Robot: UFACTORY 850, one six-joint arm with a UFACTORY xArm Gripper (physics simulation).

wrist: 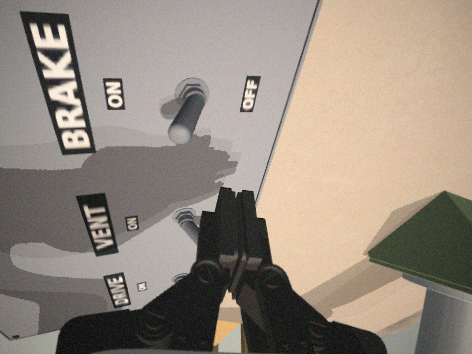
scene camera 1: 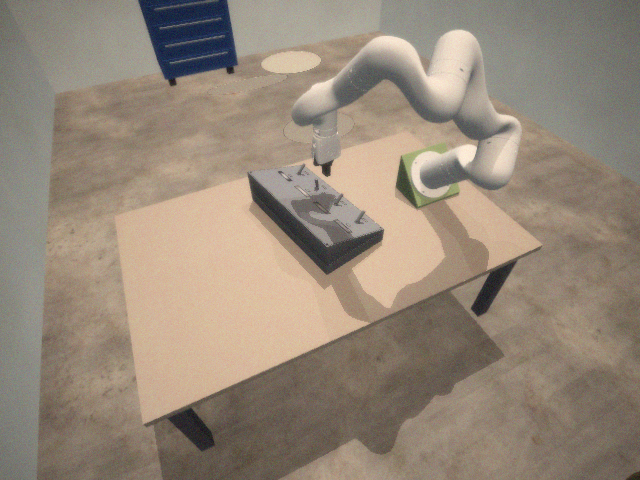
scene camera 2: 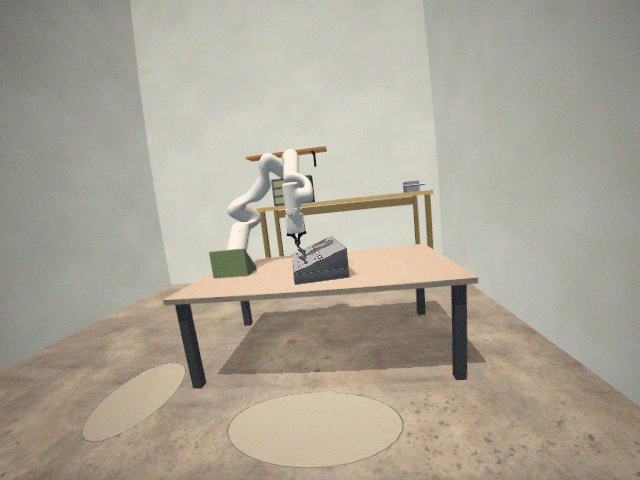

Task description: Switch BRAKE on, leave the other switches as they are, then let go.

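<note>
The grey sloped switch panel (scene camera 1: 289, 224) (scene camera 2: 330, 271) (wrist: 150, 30) carries several toggle levers. The BRAKE lever (scene camera 1: 316, 184) (wrist: 186, 117) leans toward its ON label (wrist: 115, 94), away from its OFF label (wrist: 250, 94). The VENT lever (scene camera 1: 338, 199) (wrist: 188, 227) leans the other way, toward the panel's OFF-side edge; the fingers partly hide it in the wrist view. The DRIVE lever (scene camera 1: 360, 217) is mostly hidden in the wrist view and leans similarly in scene camera 1. My gripper (scene camera 1: 326, 174) (scene camera 2: 298, 242) (wrist: 230, 208) is shut and empty, above the panel's OFF-side edge, apart from the BRAKE lever.
The panel stands on a wooden table (scene camera 1: 206, 289) (scene camera 2: 403, 263) (wrist: 380, 100). A green wedge mount (scene camera 1: 406, 186) (scene camera 2: 230, 263) (wrist: 425, 240) carries the arm's base. Another lever (scene camera 1: 301, 168) stands at the panel's far end. A blue drawer cabinet (scene camera 1: 191, 38) stands beyond the table.
</note>
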